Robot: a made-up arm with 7 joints. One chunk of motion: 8 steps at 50 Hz.
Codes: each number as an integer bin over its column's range. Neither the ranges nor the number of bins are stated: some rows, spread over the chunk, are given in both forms.
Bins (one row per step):
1: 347 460 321 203 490 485 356
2: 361 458 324 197 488 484 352
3: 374 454 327 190 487 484 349
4: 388 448 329 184 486 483 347
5: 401 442 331 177 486 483 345
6: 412 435 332 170 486 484 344
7: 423 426 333 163 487 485 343
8: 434 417 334 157 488 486 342
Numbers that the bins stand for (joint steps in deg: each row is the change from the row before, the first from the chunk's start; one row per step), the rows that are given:
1: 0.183 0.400 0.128 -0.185 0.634 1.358 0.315
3: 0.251 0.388 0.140 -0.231 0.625 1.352 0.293
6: 0.348 0.351 0.150 -0.301 0.622 1.352 0.277
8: 0.404 0.316 0.154 -0.347 0.628 1.363 0.271
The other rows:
2: 0.218 0.396 0.134 -0.206 0.628 1.352 0.302
4: 0.287 0.377 0.144 -0.252 0.622 1.347 0.286
5: 0.320 0.365 0.148 -0.277 0.622 1.347 0.280
7: 0.376 0.334 0.152 -0.326 0.625 1.358 0.274

